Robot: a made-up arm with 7 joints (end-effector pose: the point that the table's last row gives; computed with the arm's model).
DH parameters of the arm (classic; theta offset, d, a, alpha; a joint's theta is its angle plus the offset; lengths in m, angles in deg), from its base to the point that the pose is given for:
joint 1: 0 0.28 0 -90
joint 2: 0 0 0 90
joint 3: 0 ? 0.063 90
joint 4: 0 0 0.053 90
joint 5: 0 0.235 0 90
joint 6: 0 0 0.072 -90
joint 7: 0 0.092 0 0
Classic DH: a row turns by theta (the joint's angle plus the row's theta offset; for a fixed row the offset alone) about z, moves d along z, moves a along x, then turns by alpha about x.
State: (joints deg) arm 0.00 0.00 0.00 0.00 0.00 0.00 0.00
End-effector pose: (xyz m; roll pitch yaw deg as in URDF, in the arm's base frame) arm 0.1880 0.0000 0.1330 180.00 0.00 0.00
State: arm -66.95 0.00 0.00 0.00 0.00 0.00 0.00
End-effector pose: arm 0.0736 -0.1730 0.1330 180.00 0.00 -66.95
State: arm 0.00 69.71 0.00 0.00 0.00 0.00 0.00
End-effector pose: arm -0.0727 0.0000 0.0527 180.00 69.71 0.00
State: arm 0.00 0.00 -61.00 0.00 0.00 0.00 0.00
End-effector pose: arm 0.0911 -0.1644 0.1330 180.00 0.00 -61.00
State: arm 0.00 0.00 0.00 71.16 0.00 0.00 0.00
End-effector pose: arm 0.4128 0.0000 0.4727 180.00 -71.16 0.00
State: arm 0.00 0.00 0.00 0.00 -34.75 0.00 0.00
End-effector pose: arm 0.1752 0.0410 0.1330 180.00 0.00 34.75
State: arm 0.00 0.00 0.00 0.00 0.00 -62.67 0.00
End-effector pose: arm 0.2308 0.0000 0.2467 180.00 -62.67 0.00
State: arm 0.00 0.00 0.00 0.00 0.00 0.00 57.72
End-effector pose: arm 0.1880 0.0000 0.1330 180.00 0.00 -57.72
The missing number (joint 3, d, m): 0.18
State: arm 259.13 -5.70 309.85 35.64 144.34 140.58 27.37
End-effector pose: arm -0.2313 -0.1948 0.3984 -14.44 11.15 -97.20
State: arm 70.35 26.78 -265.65 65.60 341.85 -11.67 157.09
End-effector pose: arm -0.3668 0.1605 0.4643 -122.66 74.59 51.79
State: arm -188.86 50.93 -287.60 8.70 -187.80 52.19 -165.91
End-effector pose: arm 0.0530 -0.1986 0.1411 -116.89 -17.50 -162.25
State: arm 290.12 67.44 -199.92 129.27 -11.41 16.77 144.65
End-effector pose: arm 0.1945 -0.2872 0.6971 14.61 16.14 58.14
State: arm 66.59 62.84 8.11 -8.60 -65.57 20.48 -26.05
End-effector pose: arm -0.0871 -0.0935 0.1365 -101.77 -3.85 178.67
